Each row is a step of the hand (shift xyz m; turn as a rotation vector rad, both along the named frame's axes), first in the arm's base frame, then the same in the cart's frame.
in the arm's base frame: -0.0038 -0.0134 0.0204 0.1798 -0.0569 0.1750
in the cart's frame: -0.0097 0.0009 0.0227 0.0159 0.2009 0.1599
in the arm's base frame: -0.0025 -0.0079 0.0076 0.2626 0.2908 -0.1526
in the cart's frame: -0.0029 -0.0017 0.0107 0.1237 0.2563 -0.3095
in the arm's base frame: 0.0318 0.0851 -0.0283 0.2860 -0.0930 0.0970
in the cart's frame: -0.0013 0.0461 -0.0832 0.1470 0.2374 0.1479
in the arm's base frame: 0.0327 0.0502 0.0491 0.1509 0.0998 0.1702
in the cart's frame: -0.0363 0.0679 -0.0090 -0.0696 0.2365 0.0302
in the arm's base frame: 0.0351 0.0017 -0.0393 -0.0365 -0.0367 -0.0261
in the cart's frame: 0.0461 0.0113 -0.0230 0.0126 -0.0554 0.0118
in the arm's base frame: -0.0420 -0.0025 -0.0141 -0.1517 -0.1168 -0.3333
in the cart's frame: -0.0143 -0.0411 -0.0087 0.1853 -0.3168 -0.1142
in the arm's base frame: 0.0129 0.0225 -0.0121 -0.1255 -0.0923 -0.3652
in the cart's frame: 0.0054 0.0137 -0.0245 0.2108 -0.3005 -0.1514
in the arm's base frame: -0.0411 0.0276 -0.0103 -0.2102 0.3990 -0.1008
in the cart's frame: -0.0301 -0.0269 -0.0305 -0.2396 -0.0589 -0.3907
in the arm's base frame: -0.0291 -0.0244 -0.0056 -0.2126 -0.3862 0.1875
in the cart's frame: -0.0023 -0.0354 0.0146 -0.0737 -0.2376 0.4094
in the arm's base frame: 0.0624 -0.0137 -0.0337 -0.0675 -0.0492 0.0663
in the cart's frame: 0.0655 0.0298 -0.0058 -0.0615 -0.0438 0.0753
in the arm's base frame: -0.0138 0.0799 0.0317 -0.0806 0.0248 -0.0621
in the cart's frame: -0.0657 0.0342 -0.0457 -0.0177 -0.0830 -0.0613
